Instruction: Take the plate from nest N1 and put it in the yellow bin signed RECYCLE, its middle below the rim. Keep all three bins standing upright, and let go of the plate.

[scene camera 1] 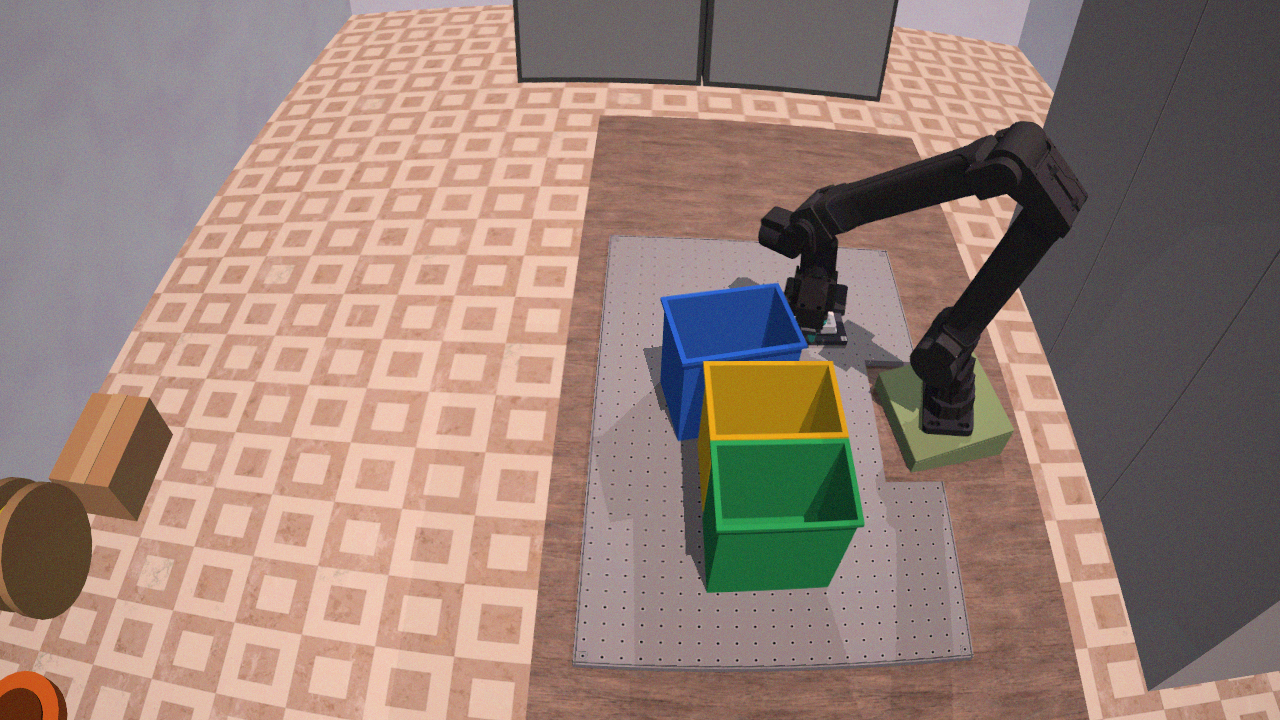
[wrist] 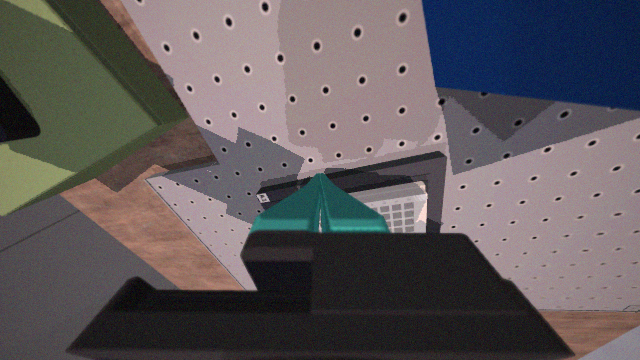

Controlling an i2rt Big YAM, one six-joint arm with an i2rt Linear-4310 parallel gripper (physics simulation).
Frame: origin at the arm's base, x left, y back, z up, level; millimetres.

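Seen in the pictures: gripper, fingertip midpoint: point(scene camera 1: 811, 339) point(wrist: 320, 180); arm's base at its link origin: point(scene camera 1: 947, 404).
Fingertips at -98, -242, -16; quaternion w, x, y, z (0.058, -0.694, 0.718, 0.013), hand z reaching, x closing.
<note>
Pixels of each thing's top centre, then the offset from my fingertips to it, as dx, dy, dz. Level surfaces: height alone.
- white plate at its top centre: point(wrist: 353, 238) point(scene camera 1: 798, 309) -61, -30, +5
- dark nest at its top centre: point(wrist: 352, 229) point(scene camera 1: 797, 314) -61, -30, -7
- yellow bin at its top centre: point(scene camera 1: 775, 398) +277, -48, +158
- blue bin at its top centre: point(scene camera 1: 733, 320) +152, -126, +158
- green bin at its top centre: point(scene camera 1: 787, 482) +405, -15, +158
- perforated grey board at its surface level: dz -21
The white plate point(scene camera 1: 829, 322) point(wrist: 401, 212) with a grid of wells sits in the dark nest point(scene camera 1: 834, 340) point(wrist: 437, 175) beside the blue bin; the fingers cover part of it in the wrist view. A small label, too small to read surely, is on the nest's corner. My gripper point(scene camera 1: 810, 333) point(wrist: 320, 180) is shut, its teal fingertips together with nothing between them, low over the nest. The yellow bin point(scene camera 1: 769, 402) stands upright between the other two bins; its sign does not show. The blue bin point(scene camera 1: 733, 322) point(wrist: 535, 45) and green bin point(scene camera 1: 778, 555) stand upright.
The bins and nest stand on a perforated grey board point(scene camera 1: 769, 631) point(wrist: 325, 70). The arm's green base block point(scene camera 1: 962, 452) point(wrist: 95, 115) is at the board's right notch. The blue bin is close beside the gripper. A carton point(scene camera 1: 111, 447) lies far left on the floor.
</note>
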